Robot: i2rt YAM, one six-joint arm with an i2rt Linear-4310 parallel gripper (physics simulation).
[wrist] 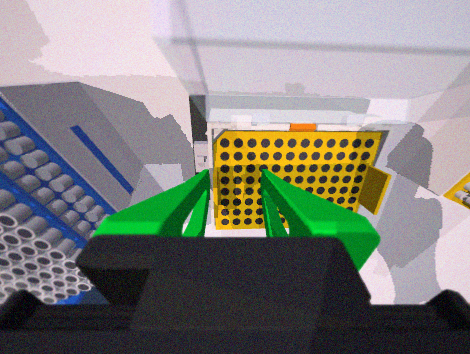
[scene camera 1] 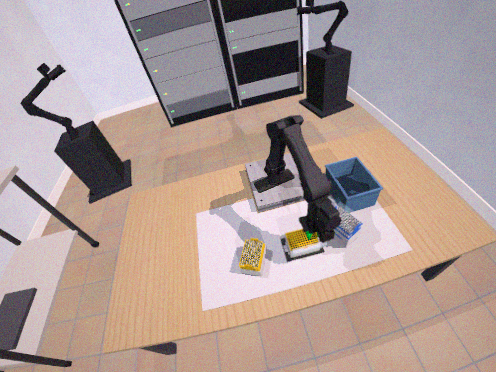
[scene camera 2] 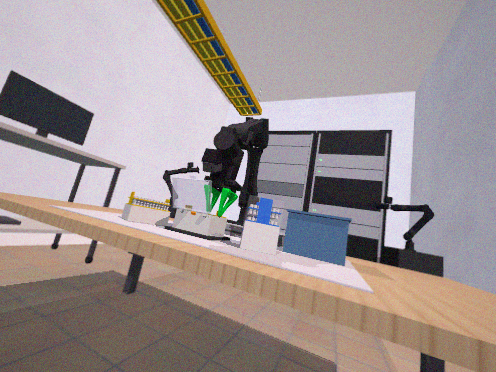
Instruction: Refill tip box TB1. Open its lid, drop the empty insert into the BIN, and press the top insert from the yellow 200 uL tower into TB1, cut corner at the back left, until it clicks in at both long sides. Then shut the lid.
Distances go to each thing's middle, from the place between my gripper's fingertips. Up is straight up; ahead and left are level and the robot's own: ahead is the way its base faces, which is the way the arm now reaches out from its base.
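Clear lid [scene camera 2: 188,194]: 4 cm above my hand, 5 cm ahead of it, 5 cm to the right of it. Blue bin [scene camera 2: 322,237]: 30 cm to the left of my hand, 14 cm behind it. Measured to their middles, the clear lid is the nearest to my hand of the things named here.
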